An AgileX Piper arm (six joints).
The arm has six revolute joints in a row. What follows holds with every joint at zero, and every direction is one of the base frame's.
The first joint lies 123 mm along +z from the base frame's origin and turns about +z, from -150 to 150 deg.
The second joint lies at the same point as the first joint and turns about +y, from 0 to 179.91 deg.
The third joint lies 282.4 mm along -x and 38.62 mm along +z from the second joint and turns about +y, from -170 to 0 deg.
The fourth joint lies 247.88 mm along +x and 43.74 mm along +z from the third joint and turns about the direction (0.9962, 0, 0.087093), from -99.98 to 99.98 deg.
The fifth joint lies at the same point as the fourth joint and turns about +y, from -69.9 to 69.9 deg.
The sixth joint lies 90.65 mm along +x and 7.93 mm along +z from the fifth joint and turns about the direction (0.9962, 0, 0.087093), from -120 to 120 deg.
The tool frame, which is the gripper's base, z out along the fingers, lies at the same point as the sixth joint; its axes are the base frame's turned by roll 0, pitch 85.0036 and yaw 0 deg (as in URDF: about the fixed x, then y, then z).
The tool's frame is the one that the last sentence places.
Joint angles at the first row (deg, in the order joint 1, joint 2, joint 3, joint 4, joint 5, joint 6):
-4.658, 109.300, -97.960, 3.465, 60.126, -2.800
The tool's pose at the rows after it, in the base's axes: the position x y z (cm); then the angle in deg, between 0 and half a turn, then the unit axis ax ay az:
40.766 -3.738 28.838 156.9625 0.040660 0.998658 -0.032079
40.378 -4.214 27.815 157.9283 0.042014 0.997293 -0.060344
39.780 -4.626 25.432 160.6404 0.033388 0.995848 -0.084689
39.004 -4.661 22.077 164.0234 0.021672 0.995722 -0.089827
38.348 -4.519 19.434 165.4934 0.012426 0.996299 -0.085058
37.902 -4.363 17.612 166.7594 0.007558 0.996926 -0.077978
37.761 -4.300 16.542 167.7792 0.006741 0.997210 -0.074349
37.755 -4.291 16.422 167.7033 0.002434 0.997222 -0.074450
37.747 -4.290 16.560 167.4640 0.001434 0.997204 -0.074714
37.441 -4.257 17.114 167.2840 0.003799 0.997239 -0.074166
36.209 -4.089 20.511 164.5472 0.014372 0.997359 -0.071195
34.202 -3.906 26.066 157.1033 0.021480 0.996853 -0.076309
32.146 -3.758 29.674 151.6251 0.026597 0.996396 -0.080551
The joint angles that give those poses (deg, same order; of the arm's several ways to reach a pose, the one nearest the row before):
-4.658, 107.554, -95.574, -3.025, 59.865, 0.988
-4.657, 107.198, -92.744, -6.835, 58.311, 2.618
-4.710, 107.405, -87.789, -10.285, 55.836, 3.450
-4.709, 108.340, -81.689, -11.581, 52.187, 3.601
-4.709, 109.217, -76.835, -11.581, 47.921, 3.389
-4.708, 110.188, -73.983, -11.017, 45.357, 2.992
-4.709, 111.156, -72.916, -10.741, 44.351, 2.942
-4.708, 111.231, -72.721, -10.741, 43.972, 2.496
-4.709, 111.026, -72.722, -10.741, 43.928, 2.370
-4.709, 109.919, -72.359, -10.562, 44.499, 2.433
-4.710, 104.122, -71.810, -9.531, 47.022, 2.488
-4.656, 94.977, -71.761, -9.412, 48.651, 2.594
-4.656, 88.221, -71.192, -9.474, 49.343, 2.749

